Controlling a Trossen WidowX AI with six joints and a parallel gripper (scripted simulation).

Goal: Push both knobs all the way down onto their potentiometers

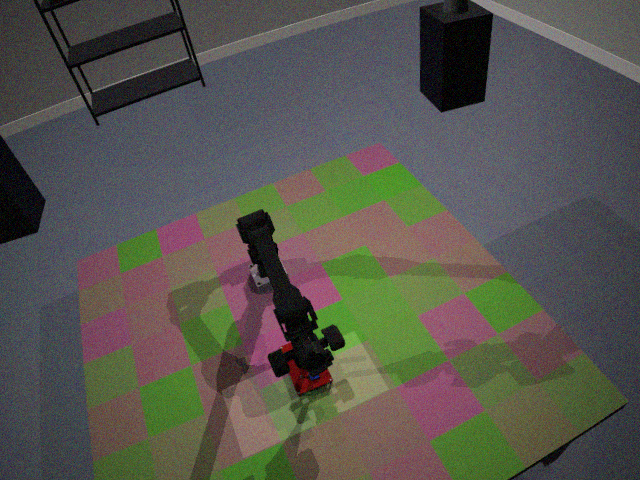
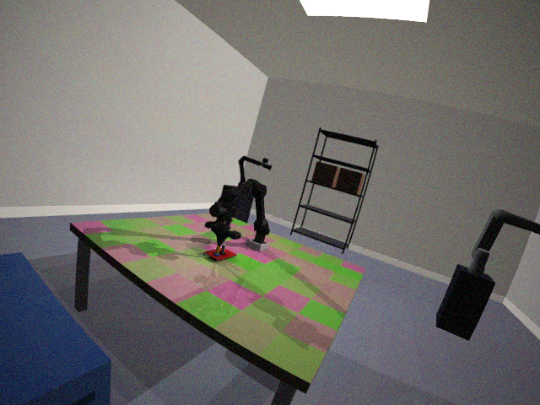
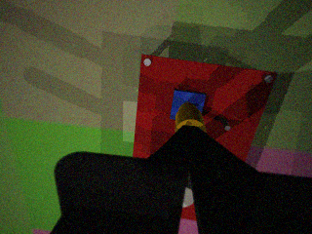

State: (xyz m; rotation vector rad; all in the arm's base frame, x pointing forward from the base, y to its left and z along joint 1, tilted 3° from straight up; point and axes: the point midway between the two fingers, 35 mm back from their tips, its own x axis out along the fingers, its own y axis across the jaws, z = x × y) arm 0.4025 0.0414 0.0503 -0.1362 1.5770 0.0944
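My gripper tip is 20 mm above the orange-topped knob. From my gripper tip the other things lie so: white-topped knob (50 mm behind, 10 mm to the right, 20 mm below); blue potentiometer (30 mm below).
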